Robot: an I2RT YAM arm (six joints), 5 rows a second.
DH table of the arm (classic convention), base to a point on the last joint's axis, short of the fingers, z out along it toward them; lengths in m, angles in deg. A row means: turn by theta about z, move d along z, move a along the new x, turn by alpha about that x. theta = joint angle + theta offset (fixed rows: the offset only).
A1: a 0.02  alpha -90  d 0.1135  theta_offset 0
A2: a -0.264  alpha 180  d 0  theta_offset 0
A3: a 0.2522  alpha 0  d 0  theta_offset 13.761
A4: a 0.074  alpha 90  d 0  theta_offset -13.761
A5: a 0  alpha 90  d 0  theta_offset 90
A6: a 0  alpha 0  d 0.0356  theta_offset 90
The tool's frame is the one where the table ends.
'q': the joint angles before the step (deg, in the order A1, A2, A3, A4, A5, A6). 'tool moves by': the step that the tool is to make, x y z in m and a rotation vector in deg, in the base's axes. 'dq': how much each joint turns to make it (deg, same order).
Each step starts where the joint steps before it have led.
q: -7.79 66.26 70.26 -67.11 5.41 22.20
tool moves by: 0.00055 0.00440 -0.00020 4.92 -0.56 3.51
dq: 0.22 0.00 0.00 -0.07 -5.90 -0.70
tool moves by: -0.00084 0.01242 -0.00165 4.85 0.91 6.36
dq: 2.42 0.09 -0.09 -1.36 -5.97 -1.47
